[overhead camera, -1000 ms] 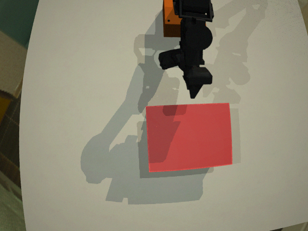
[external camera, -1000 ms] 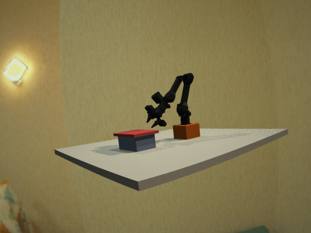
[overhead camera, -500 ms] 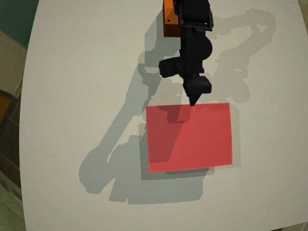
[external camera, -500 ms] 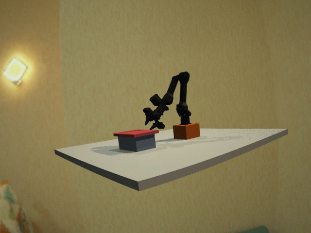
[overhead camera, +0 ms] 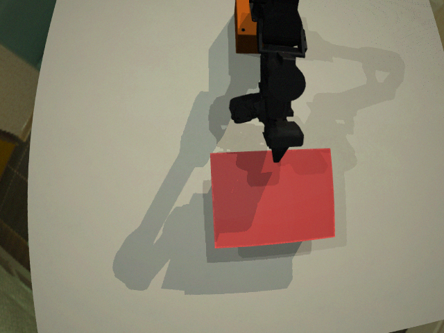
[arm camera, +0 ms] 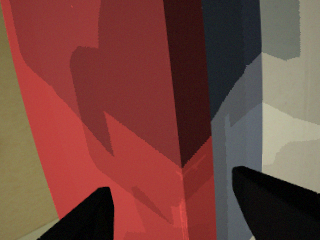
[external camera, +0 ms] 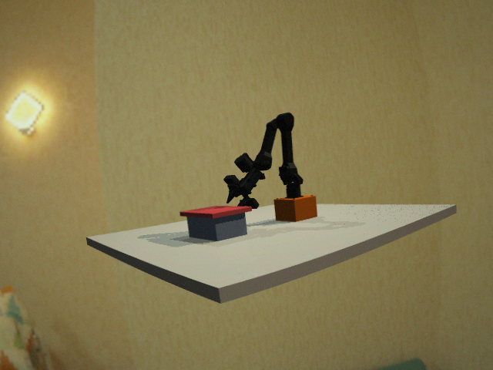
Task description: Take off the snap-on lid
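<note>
My gripper tip is 80 mm short of the red lid. The rest, counted from my gripper tip: grey-blue storage box 80 mm ahead, 50 mm below.
</note>
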